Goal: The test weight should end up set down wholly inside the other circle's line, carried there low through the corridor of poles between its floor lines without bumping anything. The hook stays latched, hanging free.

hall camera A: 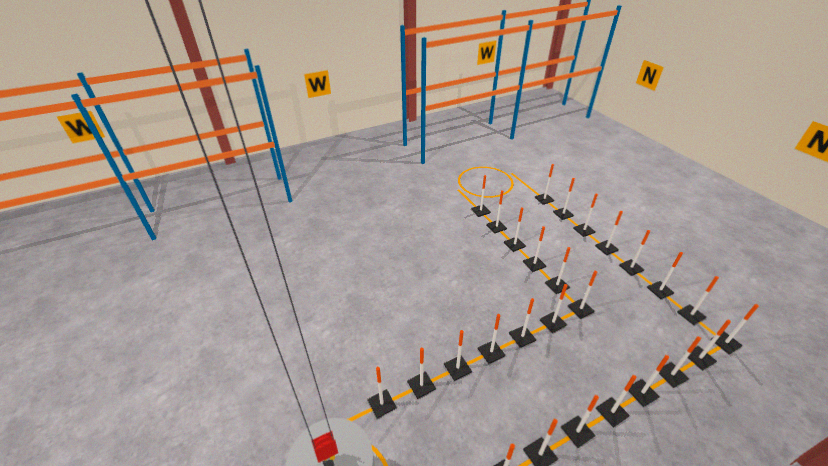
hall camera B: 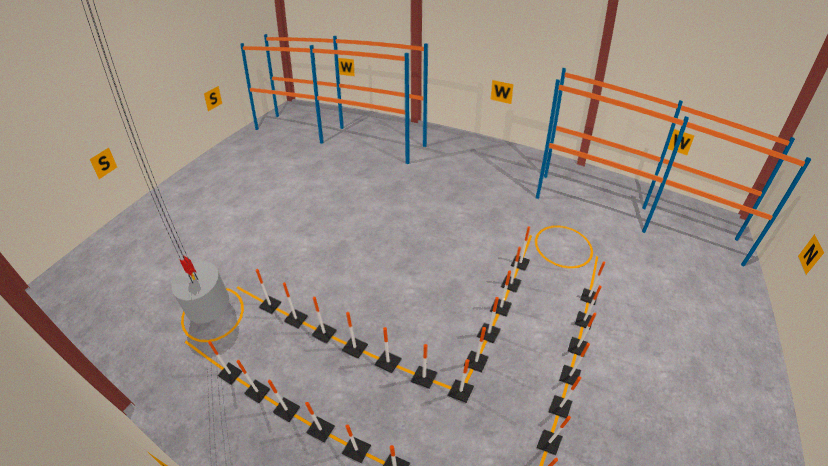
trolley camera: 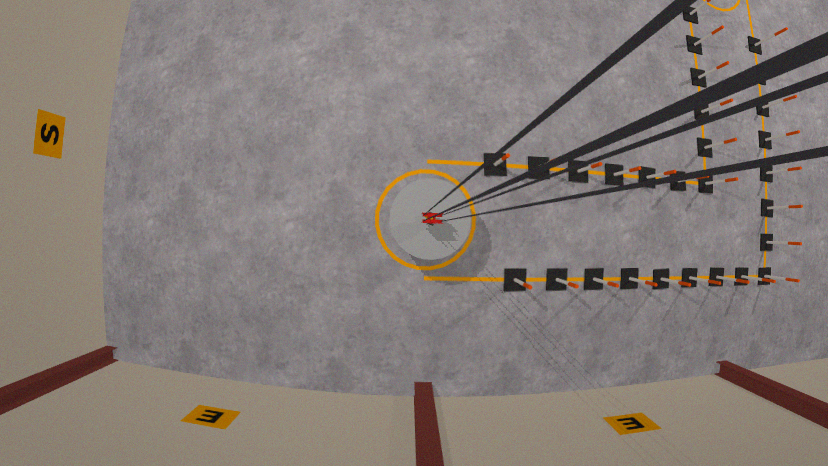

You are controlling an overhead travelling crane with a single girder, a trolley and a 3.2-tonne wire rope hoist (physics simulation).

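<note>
The grey cylindrical test weight (hall camera A: 356, 448) (hall camera B: 202, 305) (trolley camera: 408, 231) hangs upright a little above the floor. Its shadow lies apart from its base, to the lower right in the trolley view. The hook (hall camera B: 194, 279) (trolley camera: 432, 218) under the red block is shut on the weight's top. In the trolley view the weight appears within the near circle's line (hall camera B: 242, 315) (trolley camera: 377, 219). The other circle (hall camera A: 485, 196) (hall camera B: 559, 226) (trolley camera: 724, 9) is at the corridor's far end. In hall camera A the weight's lower part is cut off.
Poles (hall camera A: 380, 390) (hall camera B: 263, 288) on black bases stand along both floor lines (hall camera A: 360, 415) (hall camera B: 199, 350) (trolley camera: 454, 279). The corridor bends sharply partway. Blue and orange racks (hall camera A: 423, 101) (hall camera B: 407, 109) stand near the W wall. Dark red columns (trolley camera: 424, 422) line the walls.
</note>
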